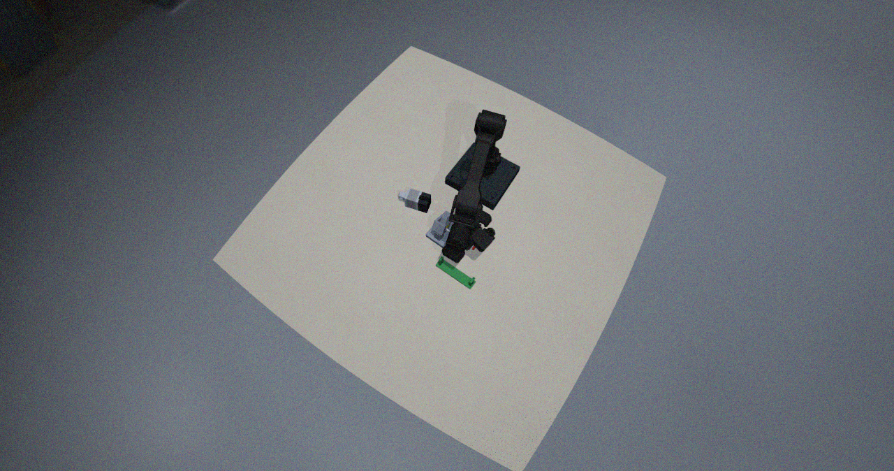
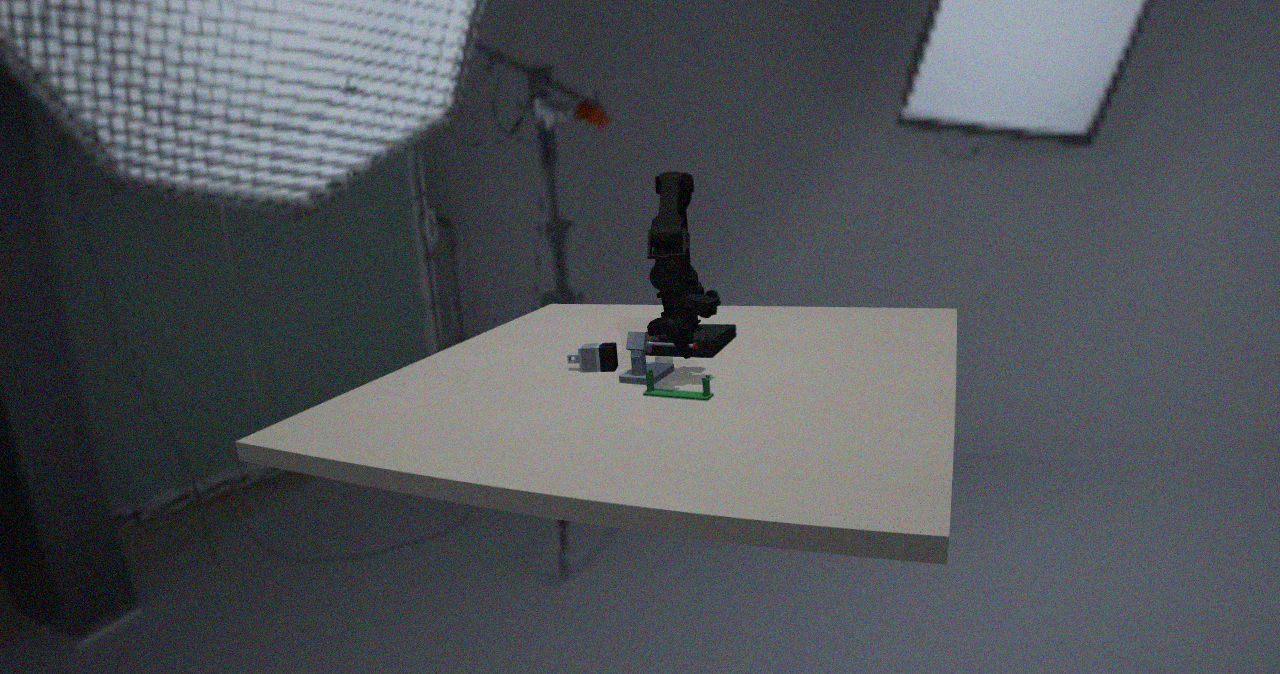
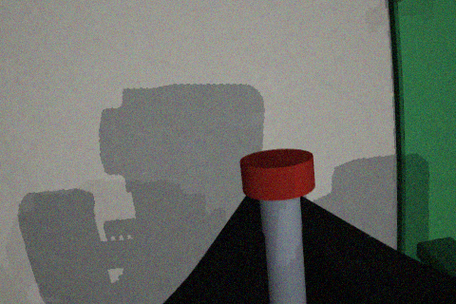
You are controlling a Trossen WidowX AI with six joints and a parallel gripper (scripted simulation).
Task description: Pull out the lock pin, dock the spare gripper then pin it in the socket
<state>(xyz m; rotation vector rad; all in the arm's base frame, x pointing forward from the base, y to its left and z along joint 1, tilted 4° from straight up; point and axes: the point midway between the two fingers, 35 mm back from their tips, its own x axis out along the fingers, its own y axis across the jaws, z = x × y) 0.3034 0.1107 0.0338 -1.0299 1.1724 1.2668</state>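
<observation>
Right now the green rack is 8 cm ahead of my gripper tip and 3 cm below it. Also, from my gripper tip: grey mount 11 cm to the right, 2 cm behind; then spare gripper 26 cm to the right, 6 cm behind, 3 cm below.
</observation>
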